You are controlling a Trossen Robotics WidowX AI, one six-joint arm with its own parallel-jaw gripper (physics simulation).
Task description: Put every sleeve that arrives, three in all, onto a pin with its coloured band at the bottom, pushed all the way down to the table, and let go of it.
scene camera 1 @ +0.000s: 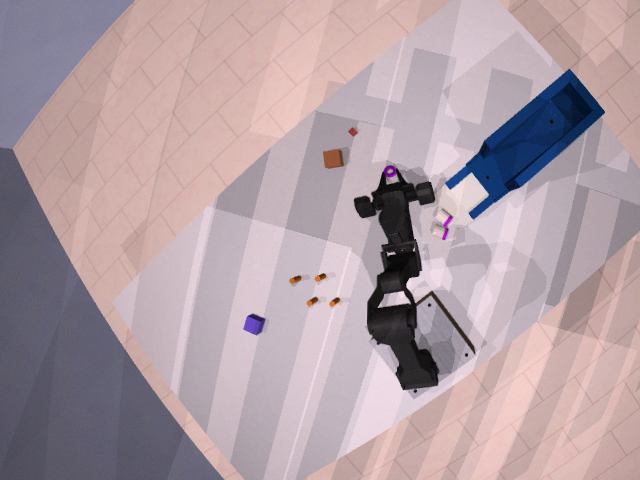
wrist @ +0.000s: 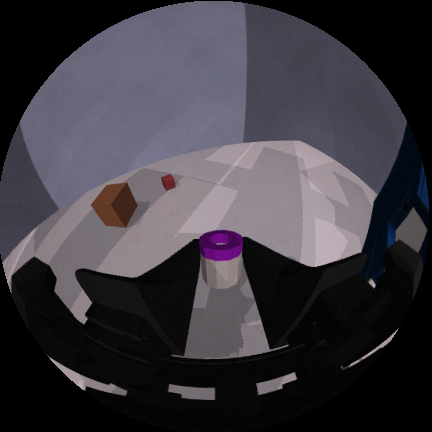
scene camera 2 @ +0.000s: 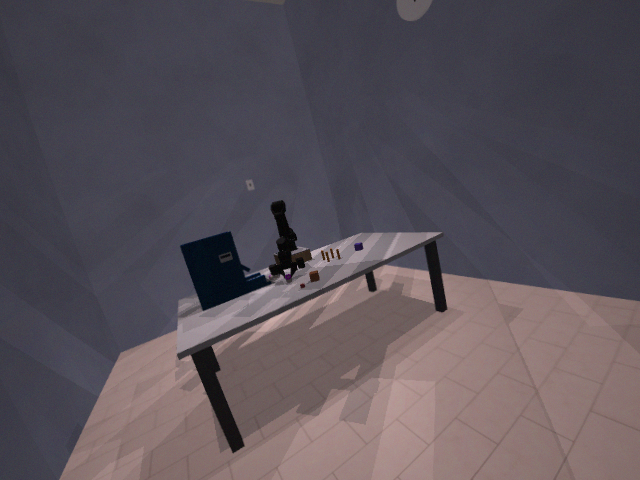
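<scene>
A whitish sleeve with a purple band (scene camera 1: 390, 172) (scene camera 2: 288, 277) (wrist: 220, 267) is between the fingertips of my gripper (scene camera 1: 391, 177) (scene camera 2: 289, 275) (wrist: 220, 243), which is shut on it. In the wrist view its banded end is uppermost, and the bore shows. Two more sleeves lie on their sides at the foot of the blue chute: one sleeve (scene camera 1: 443, 217) is nearer the chute, the other sleeve (scene camera 1: 439, 230) is beside it, both with purple bands. Several orange pins stand upright and bare: a back left pin (scene camera 1: 295, 279), a back right pin (scene camera 1: 320, 277), a front left pin (scene camera 1: 312, 301) and a front right pin (scene camera 1: 334, 301).
The blue chute (scene camera 1: 527, 136) (scene camera 2: 214, 271) (wrist: 395, 200) stands right of the gripper, with a white ramp (scene camera 1: 467, 195) at its mouth. A brown cube (scene camera 1: 332, 158) (scene camera 2: 314, 275) (wrist: 114, 205) and a small red cube (scene camera 1: 352, 131) (scene camera 2: 302, 285) (wrist: 168, 182) lie left of the gripper. A purple cube (scene camera 1: 253, 324) (scene camera 2: 358, 246) lies beyond the pins.
</scene>
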